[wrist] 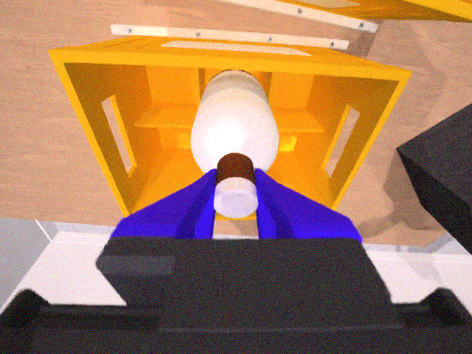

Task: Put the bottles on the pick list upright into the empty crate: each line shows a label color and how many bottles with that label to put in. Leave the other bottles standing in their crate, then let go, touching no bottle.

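Frame: origin at the arm's base, x ahead, y left, z up, level; centimetres.
Seen in the pictures: gripper, between the fingertips: point(235, 176).
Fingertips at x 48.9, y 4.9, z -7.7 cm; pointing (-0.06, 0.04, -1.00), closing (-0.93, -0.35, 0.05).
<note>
A point is followed by its place in that frame.
My gripper point(235, 176) @(x 48.9, y 4.9, z -7.7 cm) is shut on the neck of a white bottle point(234, 120) @(x 50.0, y 2.0, z -9.8 cm) with a brown band below its pale cap. The bottle is over and partly within the yellow crate point(235, 61) @(x 50.7, y -0.7, z -13.8 cm), near its middle in the wrist view, with its base toward the crate's far wall. Whether the base touches the crate floor I cannot tell. The crate has inner dividers, and no other bottle shows in its visible compartments. The bottle's label color does not show; the bottle's body hides the middle of the crate.
Two pale strips with screws, a nearer strip point(235, 37) @(x 50.3, y -1.6, z -28.3 cm) and a farther strip point(300, 11) @(x 43.7, y -6.9, z -28.3 cm), lie beyond the crate. Part of another yellow crate point(400, 9) @(x 39.6, y -8.4, z -16.6 cm) shows at the top right. A black block point(445, 160) @(x 9.6, y 1.4, z -23.3 cm) stands at the right on the wooden table point(30, 125) @(x 80.4, y 23.1, z -31.4 cm).
</note>
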